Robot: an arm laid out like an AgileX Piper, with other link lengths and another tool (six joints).
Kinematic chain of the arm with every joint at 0, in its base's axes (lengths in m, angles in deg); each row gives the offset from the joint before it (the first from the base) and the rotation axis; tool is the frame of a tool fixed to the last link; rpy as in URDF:
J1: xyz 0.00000 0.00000 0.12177 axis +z
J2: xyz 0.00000 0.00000 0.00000 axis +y
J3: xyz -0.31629 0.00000 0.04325 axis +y
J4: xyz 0.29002 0.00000 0.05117 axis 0.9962 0 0.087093
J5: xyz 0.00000 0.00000 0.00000 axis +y
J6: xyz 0.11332 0.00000 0.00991 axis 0.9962 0 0.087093
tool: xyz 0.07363 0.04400 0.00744 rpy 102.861 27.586 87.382
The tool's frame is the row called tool.
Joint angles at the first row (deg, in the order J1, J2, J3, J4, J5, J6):
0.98, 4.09, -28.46, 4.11, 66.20, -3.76
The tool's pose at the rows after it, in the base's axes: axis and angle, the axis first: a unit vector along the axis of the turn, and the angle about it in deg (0 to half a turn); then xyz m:
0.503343 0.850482 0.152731 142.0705 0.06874 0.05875 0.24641
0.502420 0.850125 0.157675 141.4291 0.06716 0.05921 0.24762
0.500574 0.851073 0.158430 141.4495 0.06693 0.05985 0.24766
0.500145 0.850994 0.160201 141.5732 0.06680 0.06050 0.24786
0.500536 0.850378 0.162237 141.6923 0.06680 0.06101 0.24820
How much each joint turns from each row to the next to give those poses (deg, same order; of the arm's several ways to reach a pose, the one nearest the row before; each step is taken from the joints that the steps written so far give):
0.00, -4.32, 0.48, 0.47, -0.38, -0.25
0.00, -0.73, 0.00, 0.17, -0.09, -0.09
0.00, 0.00, 0.00, 0.22, 0.00, -0.22
0.00, 0.00, 0.00, 0.22, 0.00, 0.02
0.00, 0.00, 0.00, 0.18, -0.03, 0.13

